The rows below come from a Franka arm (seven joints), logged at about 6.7 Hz.
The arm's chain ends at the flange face. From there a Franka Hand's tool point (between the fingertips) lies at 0.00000 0.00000 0.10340 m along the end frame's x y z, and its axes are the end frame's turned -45 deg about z.
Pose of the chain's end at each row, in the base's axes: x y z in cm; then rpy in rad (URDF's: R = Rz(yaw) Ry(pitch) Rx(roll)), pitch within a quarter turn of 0, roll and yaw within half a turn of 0:
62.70 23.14 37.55 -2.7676 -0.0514 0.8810
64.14 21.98 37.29 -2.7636 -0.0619 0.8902
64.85 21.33 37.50 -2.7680 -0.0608 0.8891
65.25 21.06 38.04 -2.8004 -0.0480 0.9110
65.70 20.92 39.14 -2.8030 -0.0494 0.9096
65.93 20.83 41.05 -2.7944 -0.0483 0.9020
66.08 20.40 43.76 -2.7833 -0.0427 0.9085
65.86 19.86 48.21 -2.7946 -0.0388 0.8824
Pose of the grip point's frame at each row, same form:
60.10 25.93 27.94 -2.9075 -0.2987 1.6407
61.55 24.84 27.70 -2.9121 -0.3091 1.6515
62.29 24.16 27.89 -2.9146 -0.3053 1.6509
62.80 23.55 28.31 -2.9298 -0.2737 1.6754
63.28 23.41 29.40 -2.9327 -0.2729 1.6747
63.46 23.38 31.34 -2.9255 -0.2780 1.6655
63.47 22.96 34.09 -2.9131 -0.2816 1.6691
63.38 22.39 38.49 -2.9188 -0.2710 1.6441

